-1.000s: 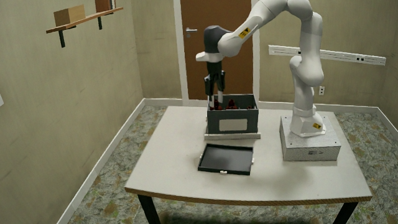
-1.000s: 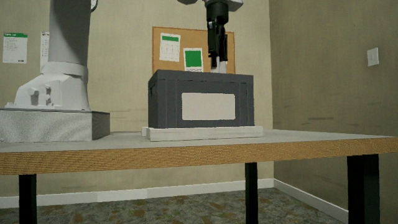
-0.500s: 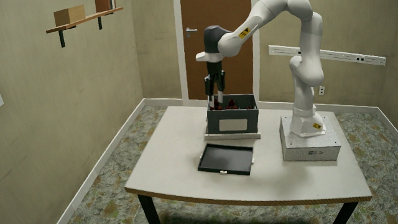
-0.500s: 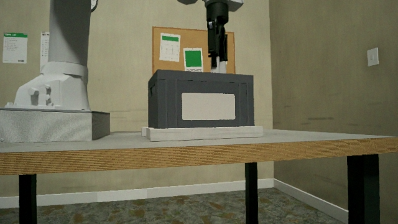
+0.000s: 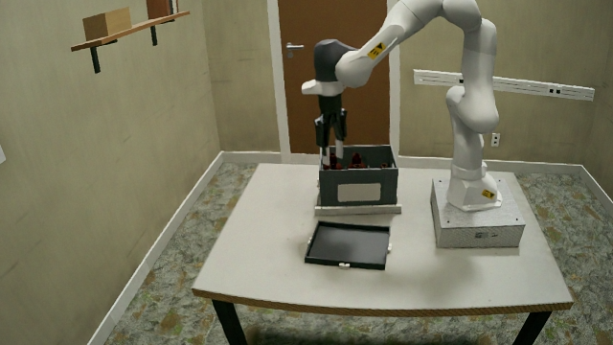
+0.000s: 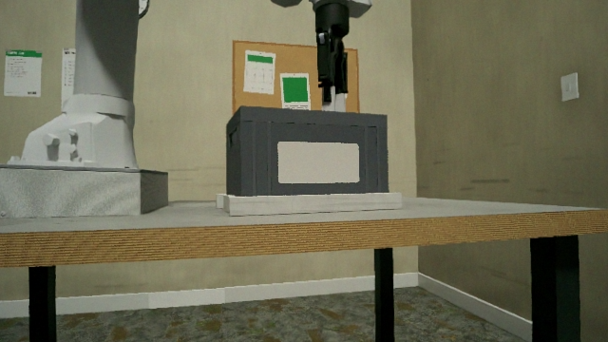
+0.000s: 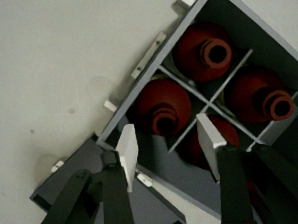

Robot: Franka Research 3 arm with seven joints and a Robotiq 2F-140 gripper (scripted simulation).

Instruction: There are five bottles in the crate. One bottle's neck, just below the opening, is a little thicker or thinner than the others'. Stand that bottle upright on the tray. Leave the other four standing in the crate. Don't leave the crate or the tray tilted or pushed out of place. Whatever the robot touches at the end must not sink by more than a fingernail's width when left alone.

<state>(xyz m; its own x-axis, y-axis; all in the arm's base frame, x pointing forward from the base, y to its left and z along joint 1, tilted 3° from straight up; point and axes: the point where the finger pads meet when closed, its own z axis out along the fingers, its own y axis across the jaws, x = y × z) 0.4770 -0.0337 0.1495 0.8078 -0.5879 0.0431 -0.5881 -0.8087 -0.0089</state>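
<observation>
My gripper is now 8 cm past the dark grey crate, 5 cm to the left of it and 13 cm above it. The rest, counted from my hand: dark tray: 9 cm behind, 23 cm to the left, 20 cm below.
</observation>
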